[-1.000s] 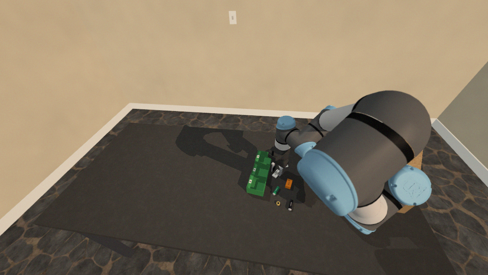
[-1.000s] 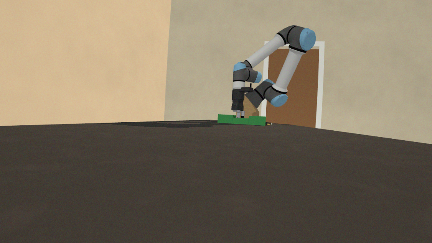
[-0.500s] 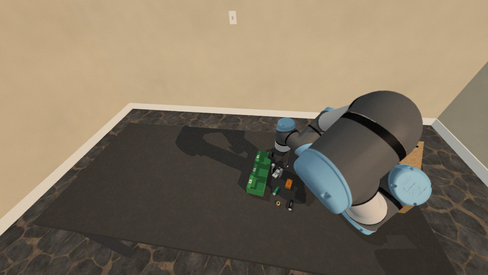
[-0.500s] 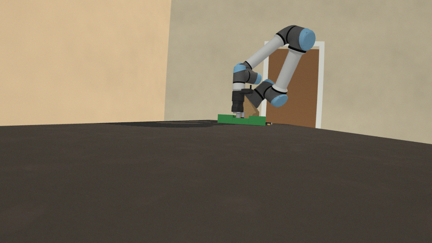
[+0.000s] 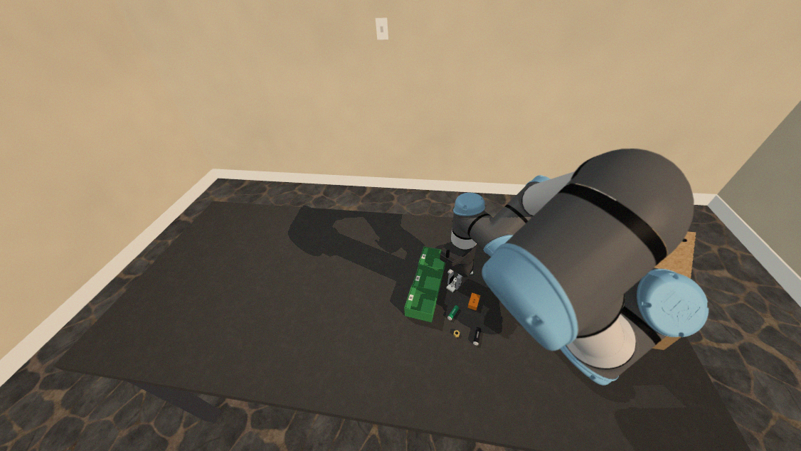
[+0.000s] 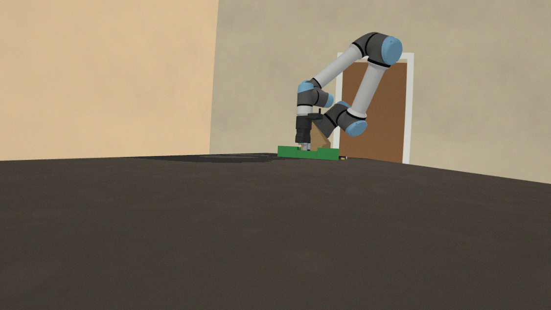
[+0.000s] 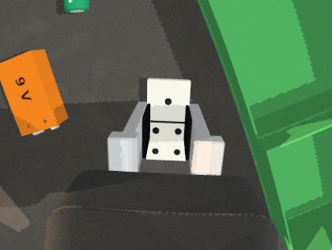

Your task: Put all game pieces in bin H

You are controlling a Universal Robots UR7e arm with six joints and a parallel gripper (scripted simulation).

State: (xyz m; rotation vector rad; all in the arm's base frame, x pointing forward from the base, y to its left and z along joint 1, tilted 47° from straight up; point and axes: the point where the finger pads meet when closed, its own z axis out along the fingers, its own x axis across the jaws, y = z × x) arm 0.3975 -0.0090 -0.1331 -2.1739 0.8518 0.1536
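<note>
Now: the green bin marked K 90 mm ahead of my hand. From my hand the other things lie so: orange block (60 mm behind, 60 mm to the left, 10 mm below); green cylinder (10 mm ahead, 100 mm to the left, 10 mm below); white domino (40 mm behind, 60 mm to the right, 10 mm below).
</note>
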